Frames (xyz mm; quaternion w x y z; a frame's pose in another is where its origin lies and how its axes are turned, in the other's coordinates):
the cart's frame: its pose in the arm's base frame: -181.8 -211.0 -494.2 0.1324 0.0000 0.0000 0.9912
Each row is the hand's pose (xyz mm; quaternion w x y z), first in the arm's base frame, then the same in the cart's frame.
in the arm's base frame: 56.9 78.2 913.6 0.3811 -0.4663 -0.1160 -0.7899
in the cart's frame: -154.4 -341.7 1407.8 0.7325 0.1767 -0.4468 0.4823
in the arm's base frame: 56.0 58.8 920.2 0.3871 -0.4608 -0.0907 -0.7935
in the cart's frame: -158.6 -322.8 1414.4 0.7352 0.1509 -0.4447 0.4887
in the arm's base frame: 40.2 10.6 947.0 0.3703 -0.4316 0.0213 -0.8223
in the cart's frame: -156.1 -272.1 1441.2 0.7660 0.0360 -0.4306 0.4759
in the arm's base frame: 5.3 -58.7 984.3 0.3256 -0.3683 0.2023 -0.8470
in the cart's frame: -140.6 -196.1 1478.5 0.7964 -0.1518 -0.3918 0.4349
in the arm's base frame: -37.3 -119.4 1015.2 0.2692 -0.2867 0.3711 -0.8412
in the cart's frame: -115.4 -126.3 1509.4 0.7982 -0.3299 -0.3333 0.3782
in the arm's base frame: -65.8 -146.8 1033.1 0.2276 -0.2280 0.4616 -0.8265
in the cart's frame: -95.1 -92.4 1527.3 0.7891 -0.4274 -0.2871 0.3350
